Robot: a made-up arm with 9 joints. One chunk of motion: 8 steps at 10 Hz.
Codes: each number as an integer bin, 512 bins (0 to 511) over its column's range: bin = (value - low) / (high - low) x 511, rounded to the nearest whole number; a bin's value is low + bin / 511 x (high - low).
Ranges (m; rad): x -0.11..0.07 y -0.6..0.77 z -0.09..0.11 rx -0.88..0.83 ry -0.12..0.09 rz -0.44..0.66
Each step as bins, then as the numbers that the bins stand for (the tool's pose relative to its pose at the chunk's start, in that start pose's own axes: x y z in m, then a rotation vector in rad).
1 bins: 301 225 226 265 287 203
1 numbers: -0.0040 0.0032 -0.0015 0.0068 -0.0021 -0.0030
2 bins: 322 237 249 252 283 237
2 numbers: 0.0034 0.0354 0.0075 -0.0367 -0.0037 0.0702
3 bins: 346 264 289 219 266 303
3 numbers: 0.0119 0.1078 0.0231 -0.1471 -0.0107 0.2123
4 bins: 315 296 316 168 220 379
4 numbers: 0.0010 0.1936 0.0337 -0.3178 -0.0296 0.3759
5 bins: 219 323 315 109 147 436
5 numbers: -0.0329 0.2660 0.0333 -0.5152 -0.0596 0.4986
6 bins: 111 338 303 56 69 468
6 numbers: -0.0709 0.3062 0.0286 -0.6926 -0.0916 0.5674
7 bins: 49 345 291 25 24 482
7 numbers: -0.0927 0.3250 0.0239 -0.7963 -0.1101 0.5976
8 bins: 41 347 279 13 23 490
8 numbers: -0.0956 0.3303 0.0192 -0.8365 -0.1105 0.6148
